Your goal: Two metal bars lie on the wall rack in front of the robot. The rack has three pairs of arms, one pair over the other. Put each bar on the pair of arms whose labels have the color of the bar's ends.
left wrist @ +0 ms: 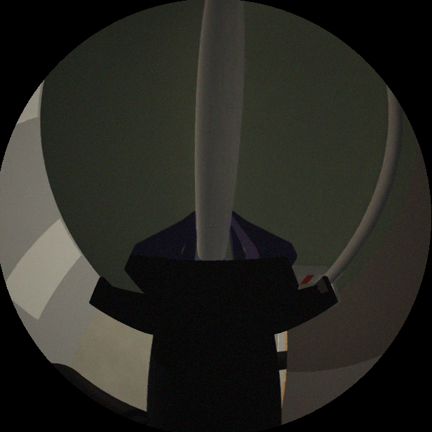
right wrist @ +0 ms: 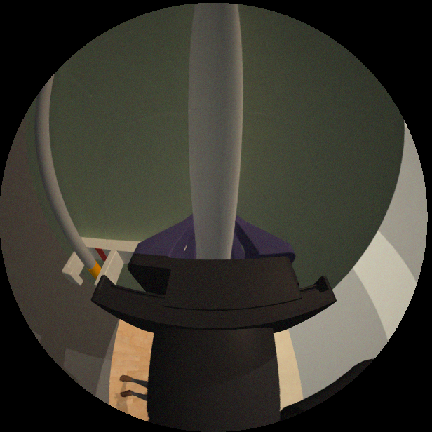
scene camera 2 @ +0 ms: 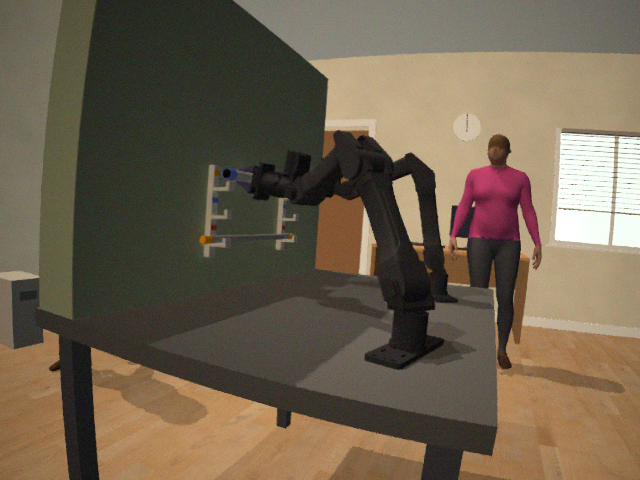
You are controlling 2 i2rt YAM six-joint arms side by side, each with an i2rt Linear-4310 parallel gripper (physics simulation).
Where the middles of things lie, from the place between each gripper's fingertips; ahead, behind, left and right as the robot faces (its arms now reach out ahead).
Right now my left hand is 20 mm past the blue-ended bar [right wrist: 215,86] and 170 mm to the left of it.
Right now my right hand is 90 mm to the right of the blue-ended bar and 20 mm past it.
